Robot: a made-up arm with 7 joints. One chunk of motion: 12 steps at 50 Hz.
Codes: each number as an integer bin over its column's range. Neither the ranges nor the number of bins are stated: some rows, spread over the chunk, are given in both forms.
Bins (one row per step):
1: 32 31 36 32 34 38
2: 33 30 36 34 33 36
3: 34 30 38 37 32 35
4: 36 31 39 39 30 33
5: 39 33 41 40 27 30
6: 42 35 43 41 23 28
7: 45 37 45 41 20 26
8: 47 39 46 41 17 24
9: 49 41 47 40 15 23
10: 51 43 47 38 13 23
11: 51 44 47 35 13 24
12: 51 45 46 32 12 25
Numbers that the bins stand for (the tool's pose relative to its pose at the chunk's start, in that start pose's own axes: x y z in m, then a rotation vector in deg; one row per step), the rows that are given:
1: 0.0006 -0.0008 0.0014 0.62 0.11 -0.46
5: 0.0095 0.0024 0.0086 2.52 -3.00 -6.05
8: 0.0197 0.0119 0.0157 2.76 -7.44 -10.24
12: 0.0248 0.0214 0.0157 0.62 -9.67 -9.54
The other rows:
2: 0.0019 -0.0024 0.0014 1.10 -0.33 -1.86
3: 0.0032 -0.0024 0.0043 1.81 -0.78 -2.56
4: 0.0057 -0.0008 0.0057 2.29 -1.67 -3.95
6: 0.0133 0.0056 0.0114 2.76 -4.78 -7.44
7: 0.0171 0.0087 0.0143 2.76 -6.11 -8.84
9: 0.0222 0.0151 0.0171 2.52 -8.33 -10.94
10: 0.0248 0.0183 0.0171 2.05 -9.22 -10.94
11: 0.0248 0.0198 0.0171 1.33 -9.22 -10.24

